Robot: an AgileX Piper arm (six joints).
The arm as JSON. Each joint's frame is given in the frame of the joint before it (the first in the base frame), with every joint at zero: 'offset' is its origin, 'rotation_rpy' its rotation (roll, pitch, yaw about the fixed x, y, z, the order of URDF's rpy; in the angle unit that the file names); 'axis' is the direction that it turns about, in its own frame. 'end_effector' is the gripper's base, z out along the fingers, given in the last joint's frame.
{
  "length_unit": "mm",
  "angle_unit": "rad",
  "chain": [
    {
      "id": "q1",
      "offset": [
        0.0,
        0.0,
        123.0
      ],
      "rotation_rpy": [
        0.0,
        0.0,
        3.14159
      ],
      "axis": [
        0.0,
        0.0,
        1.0
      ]
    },
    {
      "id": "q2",
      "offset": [
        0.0,
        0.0,
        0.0
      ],
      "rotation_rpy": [
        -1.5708,
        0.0,
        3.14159
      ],
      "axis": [
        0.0,
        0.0,
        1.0
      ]
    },
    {
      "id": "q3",
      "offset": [
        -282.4,
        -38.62,
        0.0
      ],
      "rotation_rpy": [
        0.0,
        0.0,
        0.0
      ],
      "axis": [
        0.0,
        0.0,
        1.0
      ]
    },
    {
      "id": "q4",
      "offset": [
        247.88,
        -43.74,
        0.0
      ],
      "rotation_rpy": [
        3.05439,
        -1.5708,
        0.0
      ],
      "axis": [
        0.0,
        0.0,
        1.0
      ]
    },
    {
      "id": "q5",
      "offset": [
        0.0,
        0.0,
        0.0
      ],
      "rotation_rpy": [
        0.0,
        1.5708,
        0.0
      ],
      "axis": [
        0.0,
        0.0,
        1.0
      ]
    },
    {
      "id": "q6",
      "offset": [
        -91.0,
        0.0,
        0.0
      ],
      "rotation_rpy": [
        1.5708,
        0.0,
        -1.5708
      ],
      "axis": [
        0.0,
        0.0,
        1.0
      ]
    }
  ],
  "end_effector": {
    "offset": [
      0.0,
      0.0,
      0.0
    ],
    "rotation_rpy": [
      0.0,
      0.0,
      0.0
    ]
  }
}
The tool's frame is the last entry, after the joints.
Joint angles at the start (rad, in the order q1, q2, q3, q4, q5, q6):
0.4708, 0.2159, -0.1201, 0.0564, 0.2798, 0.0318
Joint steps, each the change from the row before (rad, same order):
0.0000, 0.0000, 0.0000, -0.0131, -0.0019, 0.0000
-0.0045, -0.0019, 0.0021, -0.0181, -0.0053, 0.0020
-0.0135, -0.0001, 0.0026, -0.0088, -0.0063, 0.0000
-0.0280, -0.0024, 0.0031, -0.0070, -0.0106, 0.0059
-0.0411, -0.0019, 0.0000, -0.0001, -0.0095, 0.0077
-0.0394, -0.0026, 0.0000, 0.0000, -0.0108, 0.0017
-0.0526, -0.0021, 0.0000, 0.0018, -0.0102, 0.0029
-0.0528, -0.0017, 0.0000, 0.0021, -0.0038, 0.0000
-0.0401, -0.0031, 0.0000, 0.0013, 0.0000, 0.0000
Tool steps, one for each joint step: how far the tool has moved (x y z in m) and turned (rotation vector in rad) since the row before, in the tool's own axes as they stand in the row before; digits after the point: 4 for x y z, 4 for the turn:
-0.0002, -0.0003, 0.0000, 0.0035, -0.0020, -0.0126
0.0001, -0.0008, 0.0000, 0.0091, -0.0056, -0.0142
0.0002, -0.0012, 0.0002, 0.0152, -0.0046, -0.0047
-0.0002, -0.0022, 0.0000, 0.0284, -0.0113, 0.0067
-0.0011, -0.0029, -0.0003, 0.0392, -0.0135, 0.0182
-0.0012, -0.0027, -0.0003, 0.0374, -0.0156, 0.0114
-0.0012, -0.0036, -0.0003, 0.0500, -0.0154, 0.0170
-0.0006, -0.0037, -0.0003, 0.0506, -0.0088, 0.0140
-0.0003, -0.0028, -0.0004, 0.0385, -0.0057, 0.0101

